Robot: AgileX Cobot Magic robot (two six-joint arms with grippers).
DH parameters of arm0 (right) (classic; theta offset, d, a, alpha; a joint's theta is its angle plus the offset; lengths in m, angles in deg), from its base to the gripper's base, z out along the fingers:
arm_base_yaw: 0 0.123 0 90
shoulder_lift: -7.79 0 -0.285 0
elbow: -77.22 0 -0.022 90
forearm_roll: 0 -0.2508 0 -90
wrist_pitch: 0 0 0.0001 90
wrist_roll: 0 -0.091 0 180
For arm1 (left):
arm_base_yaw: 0 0.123 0 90
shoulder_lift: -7.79 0 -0.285 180
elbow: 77.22 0 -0.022 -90
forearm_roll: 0 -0.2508 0 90
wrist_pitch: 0 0 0.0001 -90
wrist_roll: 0 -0.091 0 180
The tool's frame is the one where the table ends.
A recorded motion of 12 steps. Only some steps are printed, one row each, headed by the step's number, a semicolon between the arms.
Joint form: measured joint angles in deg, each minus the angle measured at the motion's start. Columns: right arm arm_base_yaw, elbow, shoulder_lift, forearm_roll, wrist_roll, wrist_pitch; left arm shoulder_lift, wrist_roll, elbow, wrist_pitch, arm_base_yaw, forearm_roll.
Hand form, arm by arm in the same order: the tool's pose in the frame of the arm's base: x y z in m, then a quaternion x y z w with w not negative. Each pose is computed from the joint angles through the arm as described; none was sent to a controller.
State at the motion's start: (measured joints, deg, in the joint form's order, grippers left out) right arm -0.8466 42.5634 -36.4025 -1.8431 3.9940 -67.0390; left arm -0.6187 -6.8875 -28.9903 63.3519 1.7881 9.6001
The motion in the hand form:
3: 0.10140 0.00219 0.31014 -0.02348 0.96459 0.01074 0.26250; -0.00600 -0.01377 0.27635 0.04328 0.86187 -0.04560 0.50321
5: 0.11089 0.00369 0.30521 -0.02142 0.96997 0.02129 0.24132; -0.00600 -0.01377 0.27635 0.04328 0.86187 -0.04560 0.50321
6: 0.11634 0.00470 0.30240 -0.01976 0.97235 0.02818 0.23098; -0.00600 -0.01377 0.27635 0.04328 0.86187 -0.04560 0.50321
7: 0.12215 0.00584 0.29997 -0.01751 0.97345 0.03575 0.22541; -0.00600 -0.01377 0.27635 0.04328 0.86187 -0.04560 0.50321
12: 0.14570 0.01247 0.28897 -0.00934 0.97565 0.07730 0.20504; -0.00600 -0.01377 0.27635 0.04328 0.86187 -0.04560 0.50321
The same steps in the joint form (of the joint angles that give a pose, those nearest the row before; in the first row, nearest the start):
3: 0.00 0.00 -3.86 -0.68 0.00 0.11; 0.00 0.00 0.00 0.00 0.00 0.00
5: 0.00 0.00 -6.68 -1.81 0.00 0.38; 0.00 0.00 0.00 0.00 0.00 0.00
6: 0.00 0.00 -8.25 -2.58 0.00 0.71; 0.00 0.00 0.00 0.00 0.00 0.00
7: 0.00 0.00 -9.75 -3.45 0.00 1.52; 0.00 0.00 0.00 0.00 0.00 0.00
12: 0.00 0.00 -15.87 -8.63 0.97 5.03; 0.00 0.00 0.00 0.00 0.00 0.00

